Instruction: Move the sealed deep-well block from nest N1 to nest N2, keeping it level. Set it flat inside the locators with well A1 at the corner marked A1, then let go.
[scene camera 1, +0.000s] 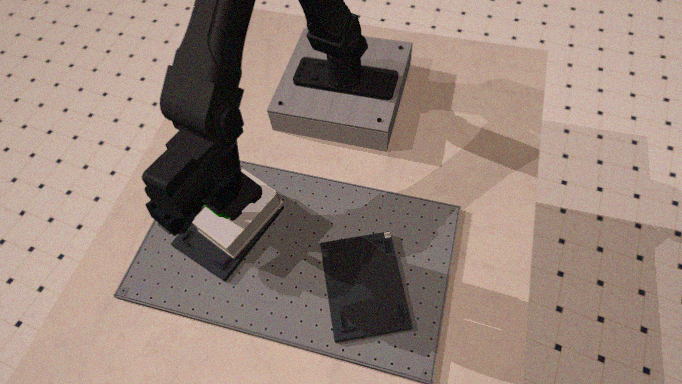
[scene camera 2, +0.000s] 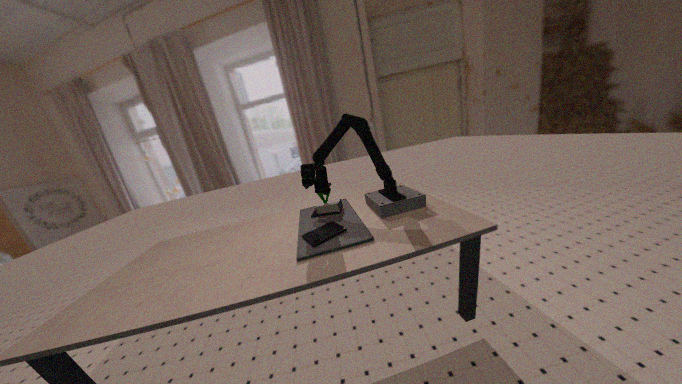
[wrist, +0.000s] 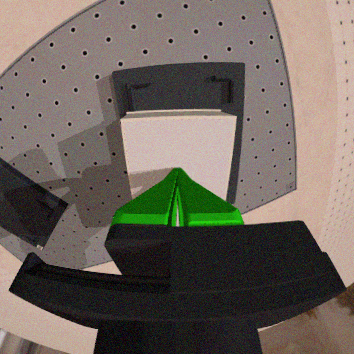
my gripper: grips a white block (scene camera 1: 231, 236)
